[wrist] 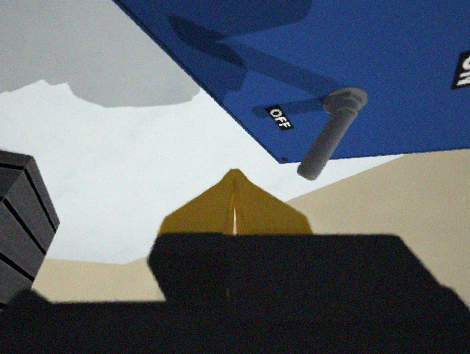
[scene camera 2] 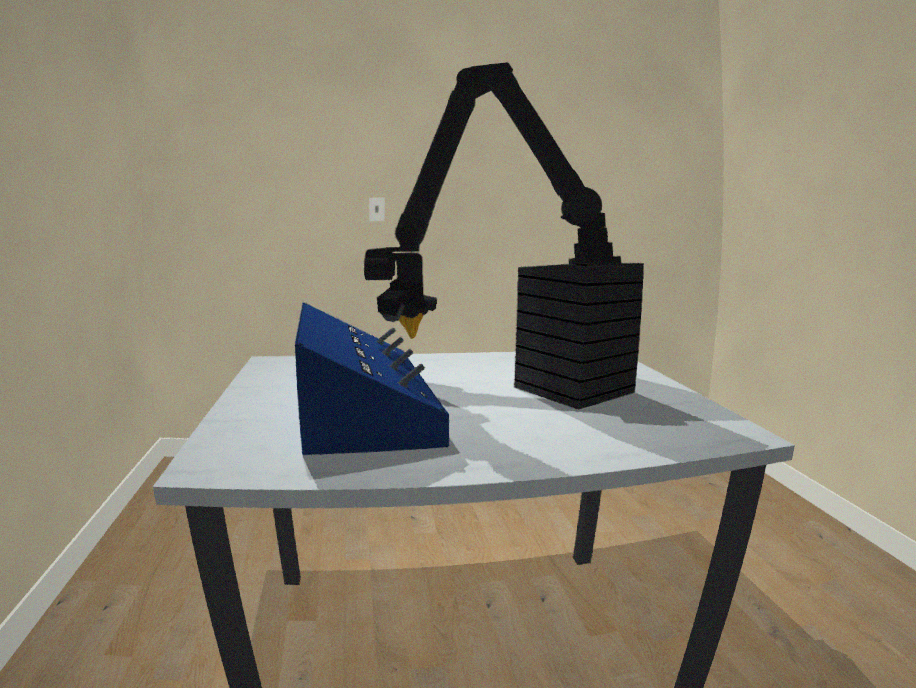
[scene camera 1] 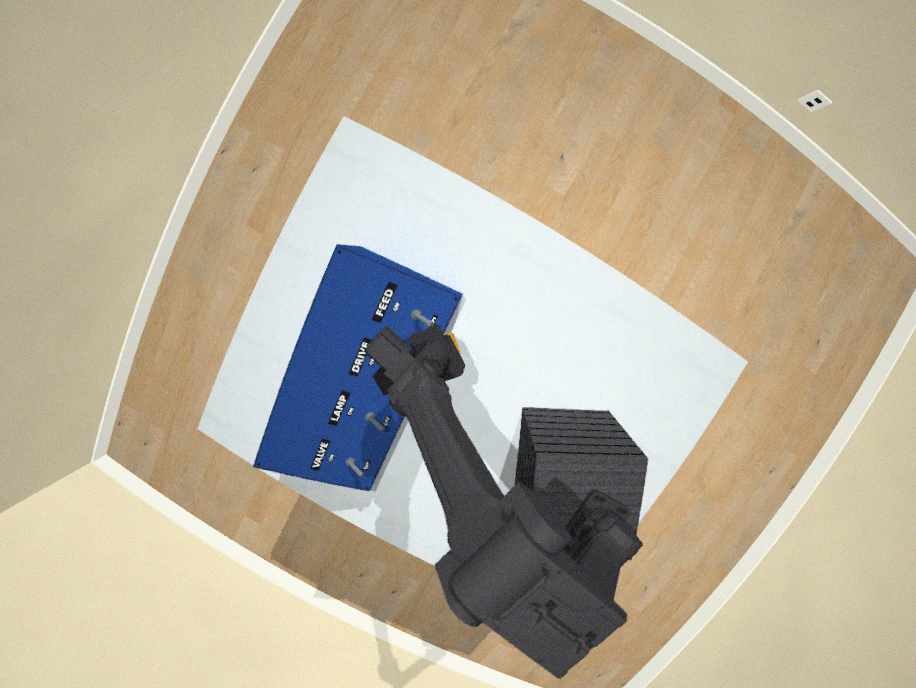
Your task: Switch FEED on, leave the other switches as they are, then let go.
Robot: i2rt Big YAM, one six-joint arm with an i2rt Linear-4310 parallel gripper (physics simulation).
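Frame: origin at the arm's base, x right, y back, z down, level; centimetres.
Seen in the pictures: gripper, fingertip midpoint: (wrist: pixel 234 176) (scene camera 2: pixel 413 337) (scene camera 1: pixel 450 334); arm's base at its link origin: (scene camera 2: pixel 594 264) (scene camera 1: pixel 593 524).
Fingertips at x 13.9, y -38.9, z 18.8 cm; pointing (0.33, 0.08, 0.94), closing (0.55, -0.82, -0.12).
Offsets run from my fingertips to a thing's top centre. Level surfaces: height alone.
A blue sloped switch panel (scene camera 1: pixel 311 325) (scene camera 2: pixel 370 414) (wrist: pixel 400 60) stands on the table. The FEED lever @(dx +0.0, dy -6.1, dz -2.5 cm) (scene camera 1: pixel 423 317) (wrist: pixel 327 140) is at the panel's end and leans toward its OFF label. The LAMP lever @(dx -23.9, dy -4.2, dz -2.5 cm) (scene camera 1: pixel 376 421) and the VALVE lever @(dx -35.8, dy -3.2, dz -2.5 cm) (scene camera 1: pixel 355 466) also lean toward OFF. In scene camera 1 the arm hides the DRIVE lever. My gripper (scene camera 1: pixel 453 343) (scene camera 2: pixel 412 334) (wrist: pixel 234 176) is shut, with nothing between its yellow fingertips. The tips are near the FEED lever, beyond the panel's lower edge, and apart from the lever in the wrist view.
The white table @(dz +10.6 cm) (scene camera 1: pixel 592 318) (scene camera 2: pixel 259 407) carries the panel. A dark ribbed block (scene camera 1: pixel 584 444) (scene camera 2: pixel 577 333) (wrist: pixel 25 200) under the arm's base stands to the right of the panel. The arm spans above the gap between them.
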